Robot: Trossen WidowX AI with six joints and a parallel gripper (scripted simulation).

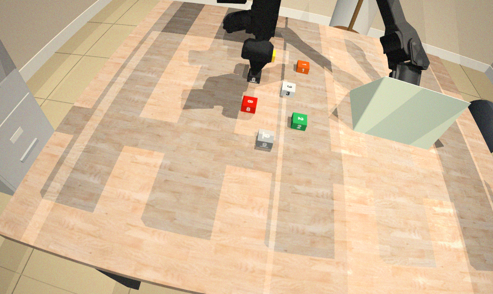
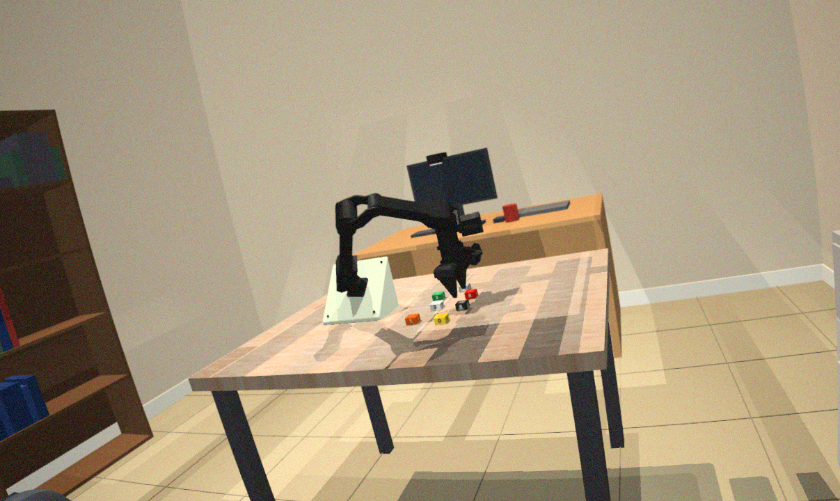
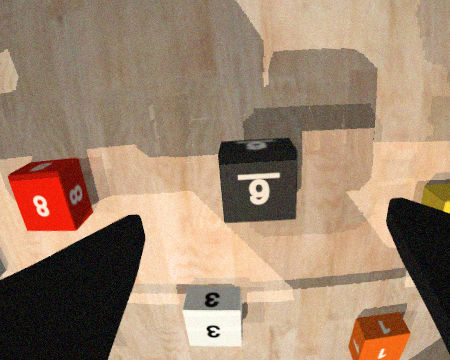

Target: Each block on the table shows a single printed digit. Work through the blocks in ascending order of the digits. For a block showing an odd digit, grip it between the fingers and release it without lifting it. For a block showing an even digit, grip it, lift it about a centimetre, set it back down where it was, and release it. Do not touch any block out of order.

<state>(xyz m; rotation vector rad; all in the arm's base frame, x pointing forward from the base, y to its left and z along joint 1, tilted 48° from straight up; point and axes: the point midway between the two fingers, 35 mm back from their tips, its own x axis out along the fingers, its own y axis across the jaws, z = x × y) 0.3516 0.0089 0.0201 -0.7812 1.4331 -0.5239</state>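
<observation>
The black block lies 4 cm below my gripper tip. Also, from my gripper tip: white block 9 cm behind, 4 cm below, 2 cm to the left; then red block 11 cm to the left, 4 cm below, 2 cm behind; then yellow block 11 cm to the right, 4 cm below, 2 cm behind.
</observation>
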